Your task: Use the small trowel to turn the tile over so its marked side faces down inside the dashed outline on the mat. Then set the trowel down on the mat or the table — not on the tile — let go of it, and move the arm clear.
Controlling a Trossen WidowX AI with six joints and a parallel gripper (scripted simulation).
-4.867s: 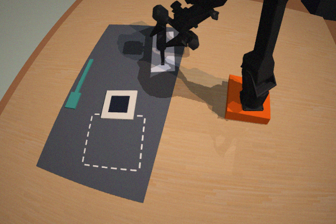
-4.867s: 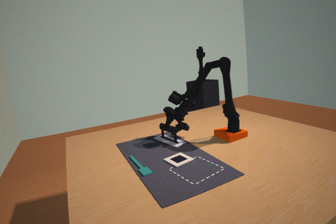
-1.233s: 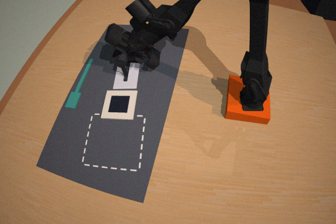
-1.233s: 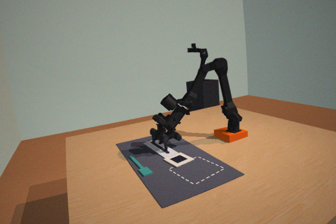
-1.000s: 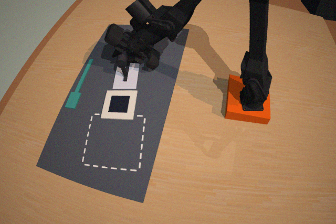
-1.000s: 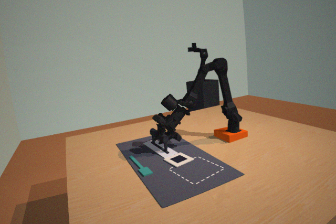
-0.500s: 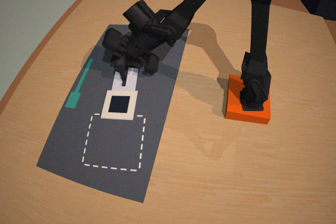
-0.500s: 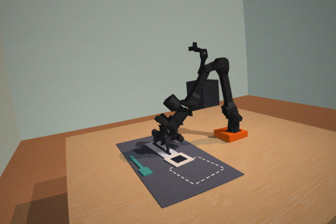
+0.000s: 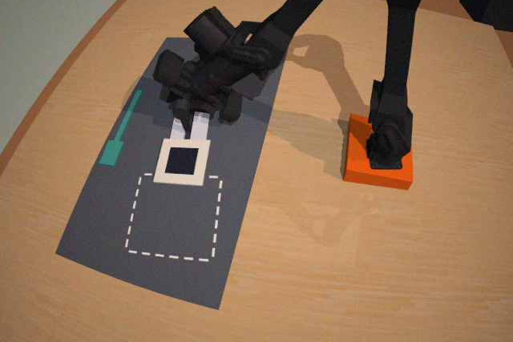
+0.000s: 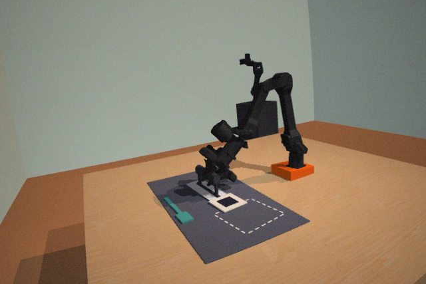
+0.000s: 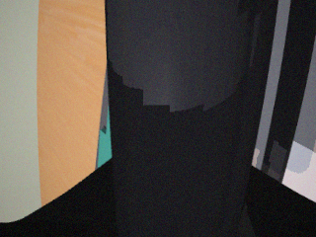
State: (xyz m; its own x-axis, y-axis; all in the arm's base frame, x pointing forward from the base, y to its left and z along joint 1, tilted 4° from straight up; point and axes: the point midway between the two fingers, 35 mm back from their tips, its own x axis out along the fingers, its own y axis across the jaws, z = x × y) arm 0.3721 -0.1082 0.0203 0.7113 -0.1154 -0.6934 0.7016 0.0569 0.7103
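The mat is 7 cm below my gripper tip and 3 cm to the left of it. Round my gripper tip: tile (10 cm to the left, 5 cm below, 2 cm behind); then teal trowel (14 cm ahead, 5 cm below, 3 cm to the left).
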